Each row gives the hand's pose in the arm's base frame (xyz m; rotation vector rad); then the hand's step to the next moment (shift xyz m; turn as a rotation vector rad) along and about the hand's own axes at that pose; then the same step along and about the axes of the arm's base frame.
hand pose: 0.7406 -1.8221 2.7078 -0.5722 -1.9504 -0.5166
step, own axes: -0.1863 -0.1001 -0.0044 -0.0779 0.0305 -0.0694
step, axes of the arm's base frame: 0.0164 -0.1137 -0.1776 0.0973 -0.0291 -0.0387
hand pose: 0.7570 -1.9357 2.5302 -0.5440 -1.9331 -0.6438
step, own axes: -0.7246 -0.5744 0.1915 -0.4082 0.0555 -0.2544
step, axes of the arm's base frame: -0.1855 -0.3813 -0.8437 0.3725 -0.1609 -0.2642
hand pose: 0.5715 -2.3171 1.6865 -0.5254 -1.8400 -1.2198
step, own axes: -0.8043 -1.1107 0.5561 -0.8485 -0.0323 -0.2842
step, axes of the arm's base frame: -0.5851 0.0943 -1.3560 0.5660 -0.1805 -0.6700
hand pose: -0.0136 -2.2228 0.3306 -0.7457 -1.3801 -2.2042
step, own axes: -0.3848 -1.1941 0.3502 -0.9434 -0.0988 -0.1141
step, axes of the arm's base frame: -0.3636 0.8375 -0.9290 0.6337 0.0087 -0.7149
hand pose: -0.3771 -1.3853 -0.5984 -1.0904 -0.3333 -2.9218
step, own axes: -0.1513 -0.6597 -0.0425 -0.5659 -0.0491 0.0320
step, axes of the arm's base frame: 0.0353 0.6259 -0.2588 0.4459 0.0153 -0.3530
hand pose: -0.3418 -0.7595 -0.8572 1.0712 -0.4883 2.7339
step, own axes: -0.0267 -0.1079 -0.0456 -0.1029 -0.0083 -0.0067
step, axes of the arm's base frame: 0.0197 0.1161 -0.0238 0.0730 0.0067 -0.0730
